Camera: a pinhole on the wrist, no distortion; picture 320 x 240 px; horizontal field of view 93.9 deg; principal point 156.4 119.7 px. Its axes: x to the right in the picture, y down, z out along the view. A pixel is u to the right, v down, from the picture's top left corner.
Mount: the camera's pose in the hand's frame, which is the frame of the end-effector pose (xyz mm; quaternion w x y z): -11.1 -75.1 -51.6 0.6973 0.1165 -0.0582 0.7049
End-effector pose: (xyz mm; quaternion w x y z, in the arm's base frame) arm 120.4 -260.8 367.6 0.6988 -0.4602 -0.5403 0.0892
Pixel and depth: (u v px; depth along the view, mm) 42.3 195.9 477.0
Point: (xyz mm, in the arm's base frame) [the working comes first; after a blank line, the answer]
In the camera's frame: -364.1 243.2 477.0

-454.2 -516.3 627.9
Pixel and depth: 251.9 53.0 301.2
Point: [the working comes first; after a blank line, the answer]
In the camera's frame: 192.5 -134.4 301.2

-36.2 4.7 435.0
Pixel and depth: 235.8 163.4 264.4
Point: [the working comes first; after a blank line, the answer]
In the camera's frame: 140.5 77.3 264.4

-112.8 -171.2 325.0
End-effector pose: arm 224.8 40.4 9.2 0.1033 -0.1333 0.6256 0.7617
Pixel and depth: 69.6 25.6 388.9
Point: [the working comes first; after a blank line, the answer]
In the camera's frame: -225.9 -244.8 388.9

80.7 357.3 -389.1
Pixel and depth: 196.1 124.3 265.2
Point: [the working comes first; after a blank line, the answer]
In the camera's frame: 70.4 8.2 265.2

229.0 272.7 -17.8
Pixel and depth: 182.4 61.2 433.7
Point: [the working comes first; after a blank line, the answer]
In the camera's frame: 75.4 -169.7 433.7

48.2 424.1 -84.3
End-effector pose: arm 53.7 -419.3 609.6 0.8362 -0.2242 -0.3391 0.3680
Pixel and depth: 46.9 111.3 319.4
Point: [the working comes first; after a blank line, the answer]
In the camera's frame: -234.0 -18.0 319.4

101.3 -607.5 992.8
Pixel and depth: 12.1 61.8 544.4
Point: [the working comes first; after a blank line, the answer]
In the camera's frame: -525.6 -210.9 544.4

265.9 -638.8 1373.3
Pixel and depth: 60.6 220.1 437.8
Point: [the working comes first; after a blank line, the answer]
In the camera's frame: -280.6 294.1 437.8

-105.4 -873.2 1007.8
